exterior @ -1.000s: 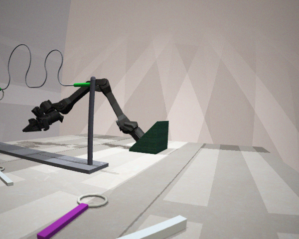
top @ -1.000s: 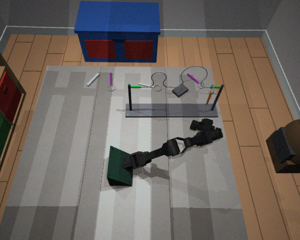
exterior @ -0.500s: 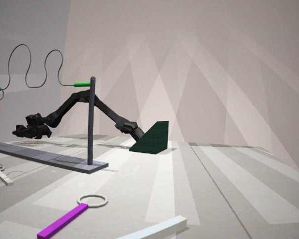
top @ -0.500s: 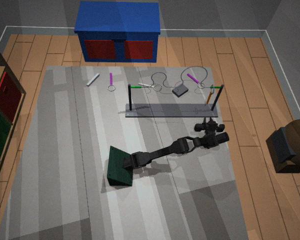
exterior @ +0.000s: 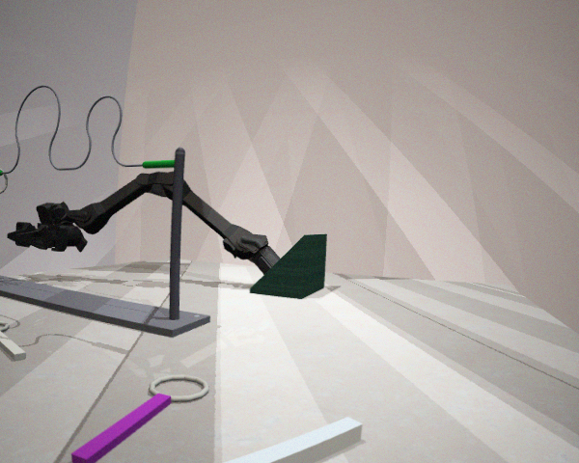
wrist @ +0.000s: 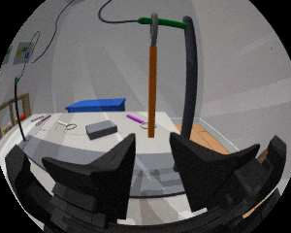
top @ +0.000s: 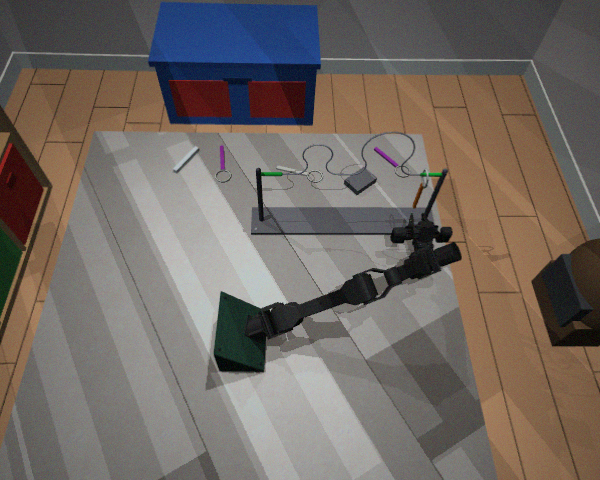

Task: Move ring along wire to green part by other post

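The ring with orange handle lies 8 cm above my gripper tip and 4 cm ahead of it. Also, from my gripper tip: white-handled ring (39 cm to the left, 22 cm ahead, 11 cm below); grey box (20 cm ahead, 18 cm to the left, 10 cm below); purple-handled ring (70 cm to the left, 21 cm ahead, 11 cm below).
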